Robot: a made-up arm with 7 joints. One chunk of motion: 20 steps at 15 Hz.
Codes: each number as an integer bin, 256 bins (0 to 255) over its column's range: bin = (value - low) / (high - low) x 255, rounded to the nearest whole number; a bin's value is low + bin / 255 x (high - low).
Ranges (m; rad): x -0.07..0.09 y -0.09..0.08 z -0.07..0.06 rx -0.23..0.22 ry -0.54..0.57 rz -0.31..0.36
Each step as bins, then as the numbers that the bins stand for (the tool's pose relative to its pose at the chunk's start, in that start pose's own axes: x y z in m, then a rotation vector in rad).
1 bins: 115 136 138 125 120 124
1 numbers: 0.0022 0.0007 0.0004 -0.0094 -0.0176 0.0158
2 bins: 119 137 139 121 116 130
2 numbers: 0.0047 0.0013 0.0009 -0.0165 -0.0351 0.0316
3 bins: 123 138 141 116 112 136
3 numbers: 0.0072 0.0020 0.0019 -0.0253 -0.0525 0.0473
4 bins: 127 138 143 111 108 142
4 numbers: 0.0097 0.0020 0.0029 -0.0341 -0.0699 0.0631
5 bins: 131 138 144 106 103 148
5 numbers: 0.0122 0.0020 0.0034 -0.0429 -0.0916 0.0789
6 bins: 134 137 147 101 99 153
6 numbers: 0.0141 0.0013 0.0049 -0.0518 -0.1091 0.0920
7 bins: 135 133 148 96 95 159
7 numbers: 0.0147 -0.0013 0.0055 -0.0606 -0.1265 0.1078
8 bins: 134 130 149 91 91 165
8 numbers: 0.0141 -0.0033 0.0060 -0.0694 -0.1439 0.1235
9 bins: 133 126 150 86 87 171
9 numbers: 0.0135 -0.0060 0.0065 -0.0782 -0.1613 0.1393
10 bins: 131 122 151 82 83 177
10 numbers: 0.0122 -0.0087 0.0070 -0.0853 -0.1787 0.1551
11 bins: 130 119 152 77 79 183
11 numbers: 0.0116 -0.0107 0.0075 -0.0941 -0.1961 0.1708
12 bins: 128 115 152 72 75 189
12 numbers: 0.0103 -0.0133 0.0075 -0.1029 -0.2135 0.1866
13 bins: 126 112 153 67 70 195
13 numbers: 0.0091 -0.0153 0.0080 -0.1118 -0.2353 0.2024
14 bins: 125 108 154 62 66 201
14 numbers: 0.0084 -0.0180 0.0085 -0.1206 -0.2527 0.2181
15 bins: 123 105 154 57 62 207
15 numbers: 0.0072 -0.0200 0.0085 -0.1294 -0.2701 0.2339
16 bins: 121 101 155 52 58 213
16 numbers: 0.0059 -0.0227 0.0090 -0.1382 -0.2875 0.2496
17 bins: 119 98 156 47 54 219
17 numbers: 0.0047 -0.0247 0.0095 -0.1471 -0.3049 0.2654
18 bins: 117 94 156 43 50 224
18 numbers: 0.0034 -0.0273 0.0095 -0.1541 -0.3224 0.2785
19 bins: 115 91 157 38 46 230
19 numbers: 0.0022 -0.0293 0.0100 -0.1629 -0.3398 0.2943
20 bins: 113 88 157 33 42 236
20 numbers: 0.0009 -0.0313 0.0100 -0.1718 -0.3572 0.3101
